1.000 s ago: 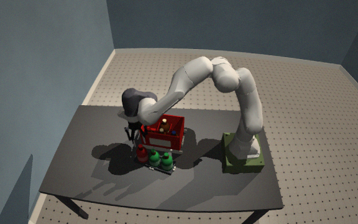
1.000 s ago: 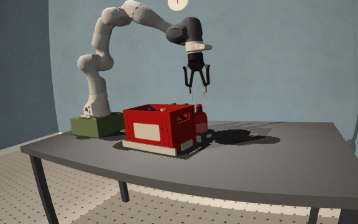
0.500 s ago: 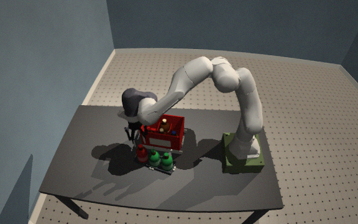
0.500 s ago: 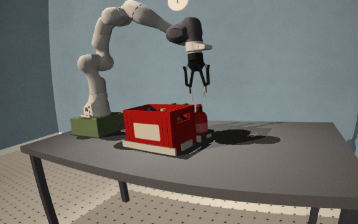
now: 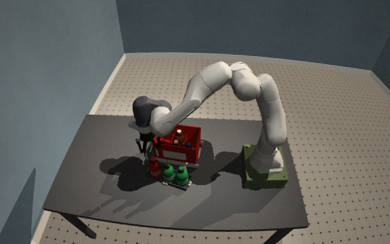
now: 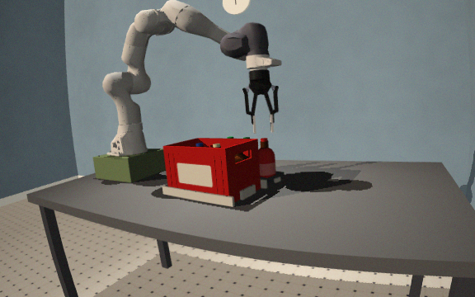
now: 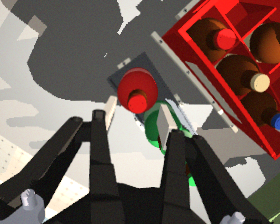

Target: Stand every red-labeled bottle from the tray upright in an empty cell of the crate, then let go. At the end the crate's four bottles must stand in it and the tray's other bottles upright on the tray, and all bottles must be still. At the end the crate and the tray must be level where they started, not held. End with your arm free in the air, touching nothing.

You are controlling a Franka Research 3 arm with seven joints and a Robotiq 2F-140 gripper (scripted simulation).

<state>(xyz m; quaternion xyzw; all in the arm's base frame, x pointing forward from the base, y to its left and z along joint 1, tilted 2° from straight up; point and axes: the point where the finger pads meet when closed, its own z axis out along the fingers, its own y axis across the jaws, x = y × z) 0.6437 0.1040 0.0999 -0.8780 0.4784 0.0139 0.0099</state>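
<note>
Right now my hand is 130 mm above the red-labeled bottle. Round my hand: red crate 110 mm behind, 190 mm to the right, 130 mm below.
</note>
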